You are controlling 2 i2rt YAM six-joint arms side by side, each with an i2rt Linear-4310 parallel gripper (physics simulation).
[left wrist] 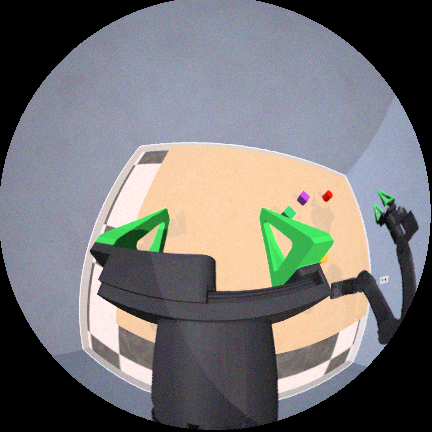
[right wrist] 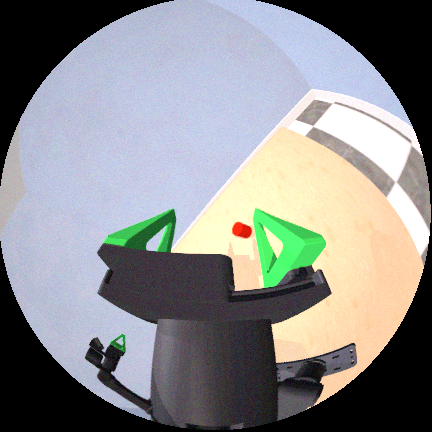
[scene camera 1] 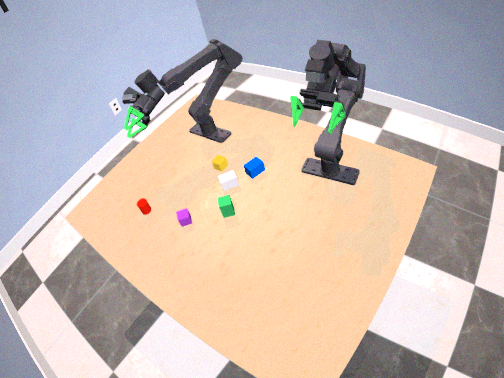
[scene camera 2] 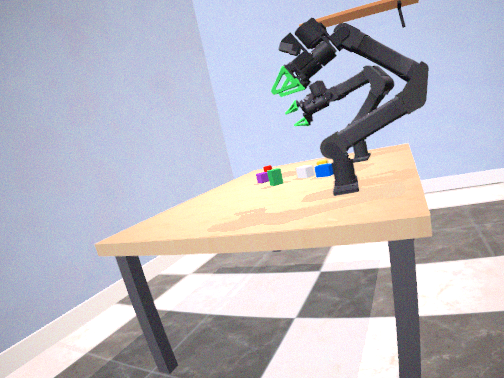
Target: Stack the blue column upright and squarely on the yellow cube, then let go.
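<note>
The blue column [scene camera 1: 254, 167] [scene camera 2: 324, 170] lies on its side on the table; it does not show in the wrist views. The yellow cube [scene camera 1: 220, 162] [scene camera 2: 322, 162] [left wrist: 324, 259] sits apart from it on the table, partly hidden in scene camera 2 and the left wrist view. My left gripper [scene camera 1: 312, 128] [scene camera 2: 278, 93] [left wrist: 213, 212] is open and empty, high above the table. My right gripper [scene camera 1: 128, 133] [scene camera 2: 291, 119] [right wrist: 214, 213] is open and empty, raised near the table's left edge in scene camera 1.
A white block [scene camera 1: 228, 180] [scene camera 2: 305, 172] is close to the yellow cube and blue column. A green block [scene camera 1: 226, 206] [scene camera 2: 275, 177], a purple cube [scene camera 1: 184, 217] [left wrist: 303, 198] and a red cylinder [scene camera 1: 144, 206] [right wrist: 242, 230] stand or lie farther from the arm bases.
</note>
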